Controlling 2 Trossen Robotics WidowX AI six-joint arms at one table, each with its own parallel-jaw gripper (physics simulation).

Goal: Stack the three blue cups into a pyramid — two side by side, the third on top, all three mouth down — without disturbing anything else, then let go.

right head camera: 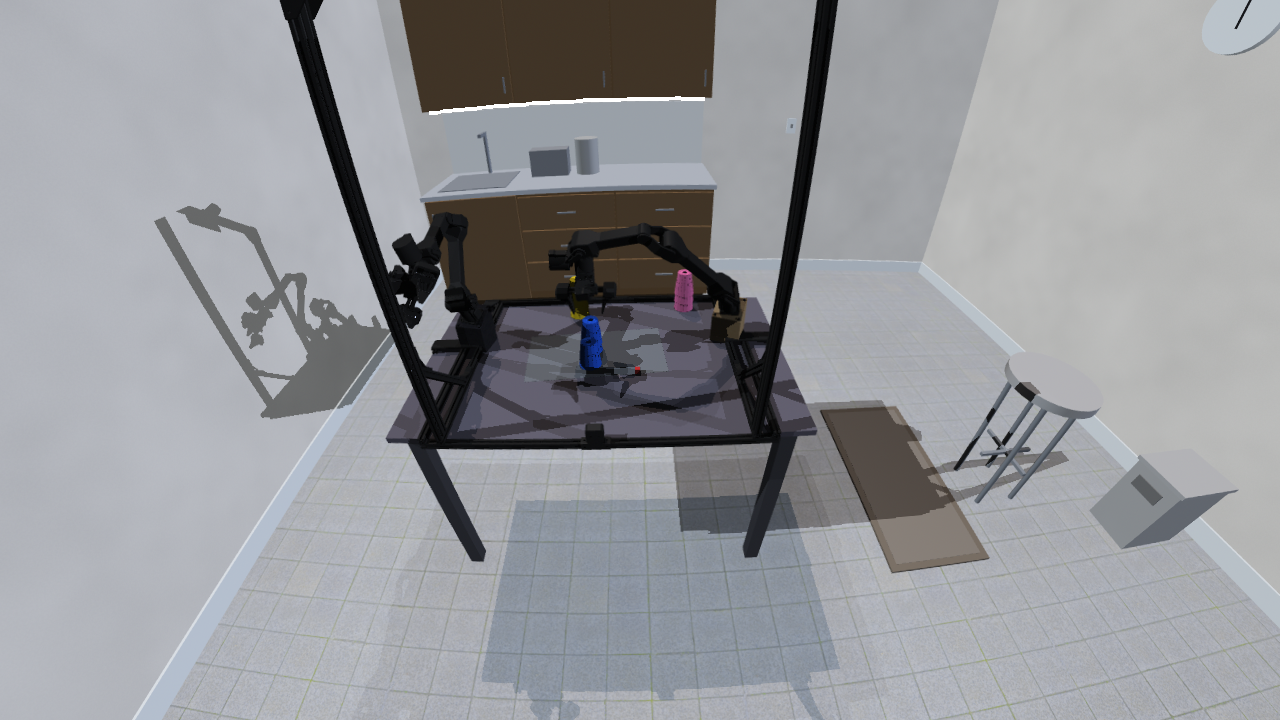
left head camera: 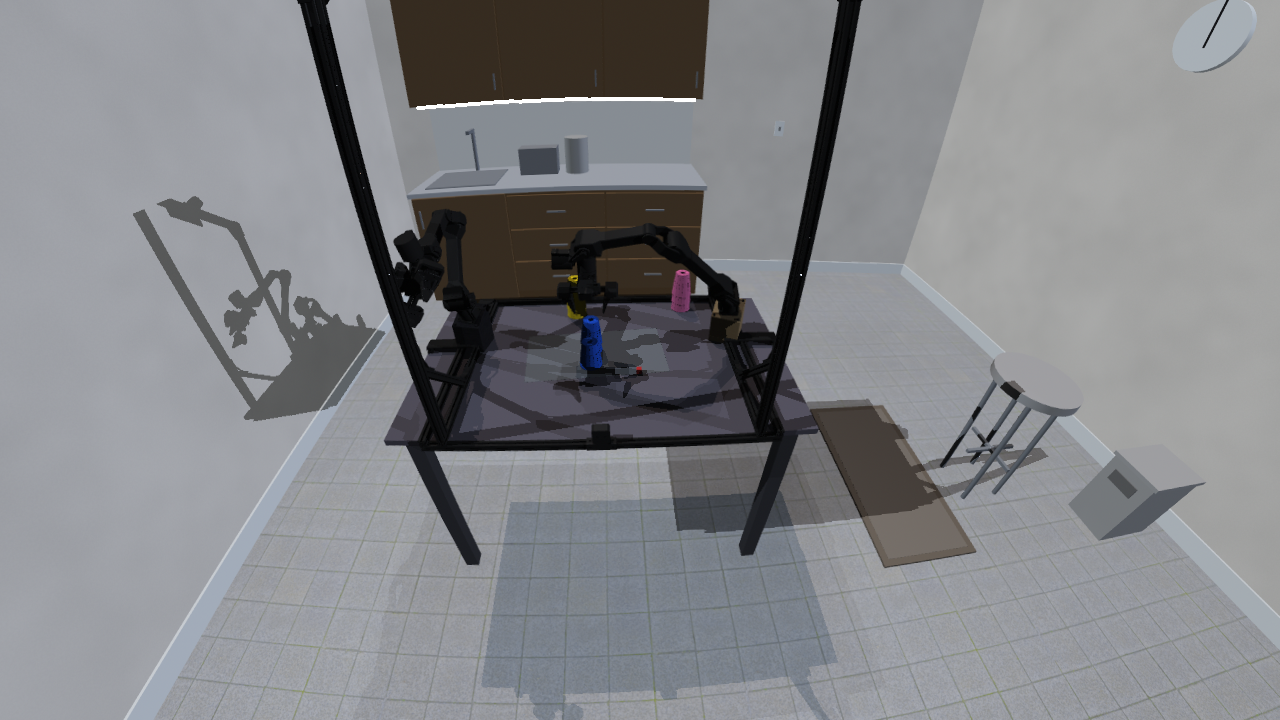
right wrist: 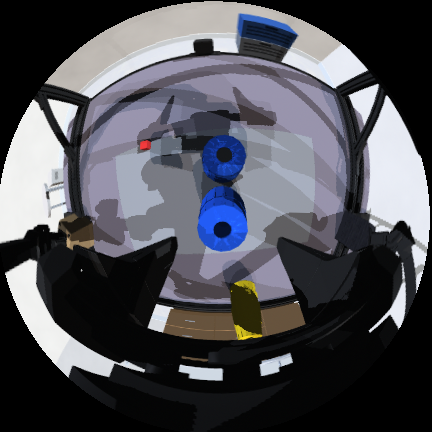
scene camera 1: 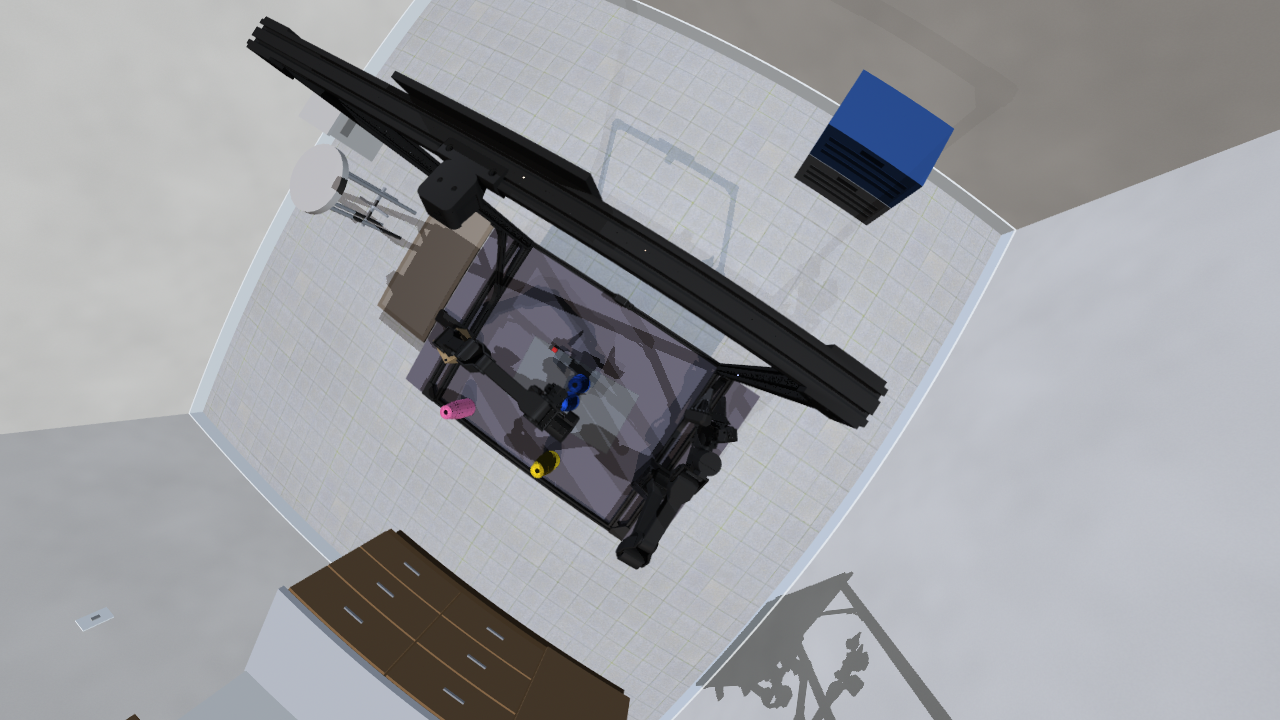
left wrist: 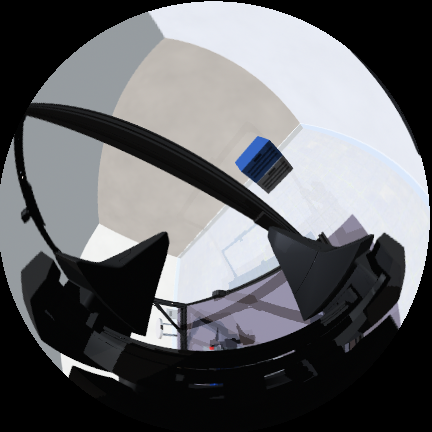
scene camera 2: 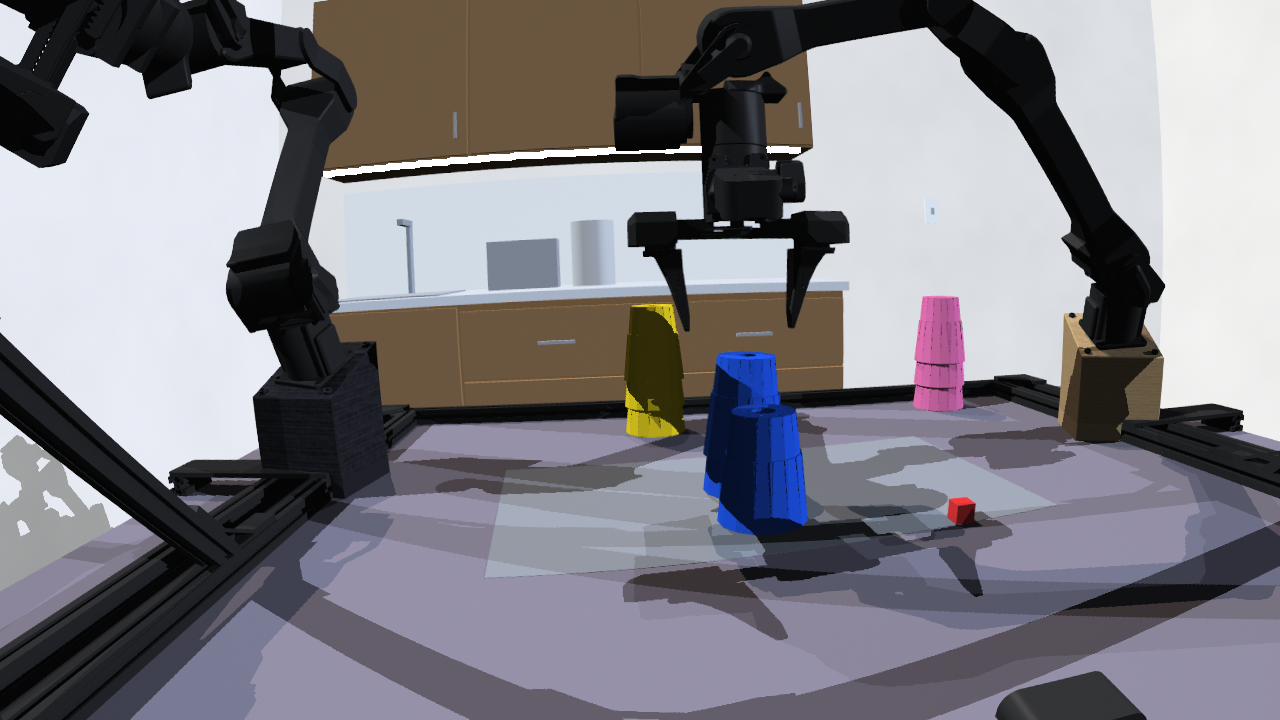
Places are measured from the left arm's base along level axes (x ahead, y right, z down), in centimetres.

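Pixels of known places: left gripper, fingertip midpoint: [right head camera: 415, 315] [left head camera: 419, 314] [scene camera 1: 718, 392] [left wrist: 219, 234]; right gripper, fingertip midpoint: [right head camera: 588, 313] [left head camera: 589, 313] [right wrist: 228, 242] [left wrist: 206, 384] [scene camera 2: 739, 329]; left arm's base, link origin: [right head camera: 472, 315] [left head camera: 469, 314] [right wrist: 371, 242] [scene camera 1: 650, 485] [scene camera 2: 314, 368]; right arm's base, link origin: [right head camera: 729, 307] [left head camera: 728, 307] [right wrist: 61, 241] [scene camera 2: 1111, 333].
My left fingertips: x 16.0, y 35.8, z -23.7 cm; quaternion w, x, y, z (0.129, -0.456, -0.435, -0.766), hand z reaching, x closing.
For each thing: its top centre in the pictures, then the offset to it from my left fingertips.
- blue cup, top centre: [scene camera 2: 765, 411] [right wrist: 223, 150] [left head camera: 590, 342] [right head camera: 588, 342] [scene camera 1: 575, 383] dx +27.4, dy -37.0, dz +26.7 cm
- taller blue stack, top centre: [scene camera 2: 746, 354] [right wrist: 222, 225] [left head camera: 590, 320] [right head camera: 590, 320] [scene camera 1: 560, 402] dx +24.8, dy -44.4, dz +23.4 cm
- yellow cup stack, top centre: [scene camera 2: 650, 305] [right wrist: 251, 337] [scene camera 1: 538, 470] [left head camera: 573, 278] [right head camera: 575, 279] dx +10.4, dy -64.1, dz +20.3 cm
- pink cup stack, top centre: [scene camera 2: 939, 296] [right head camera: 685, 271] [left head camera: 682, 272] [scene camera 1: 444, 413] dx +46.7, dy -82.0, dz +20.3 cm
- small red cube, top centre: [scene camera 2: 962, 501] [right wrist: 143, 144] dx +43.1, dy -38.0, dz +33.9 cm
A blue cup [scene camera 2: 763, 479] [right wrist: 223, 172] [scene camera 1: 578, 385] stands mouth down towards the front. Close behind it stands a taller blue stack [scene camera 2: 741, 380] [right wrist: 223, 207] [scene camera 1: 570, 402], mouth down, apparently nested cups; its lower part is partly hidden in scene camera 2. I cannot tell whether the two touch. No blue cup bridges them. My right gripper [scene camera 2: 739, 327] [right wrist: 228, 242] is open and empty, pointing down above and slightly behind the taller stack. My left gripper [left wrist: 219, 234] is open and empty, raised at the table's left side in the head views, away from the cups.
A yellow cup stack [scene camera 2: 653, 380] [right wrist: 246, 305] stands behind the blue ones. A pink cup stack [scene camera 2: 938, 353] [left head camera: 681, 291] stands at the back right in scene camera 2. A small red cube [scene camera 2: 960, 510] [right wrist: 145, 145] lies right of the front cup. A pale rectangle [scene camera 2: 546, 546] marks the table.
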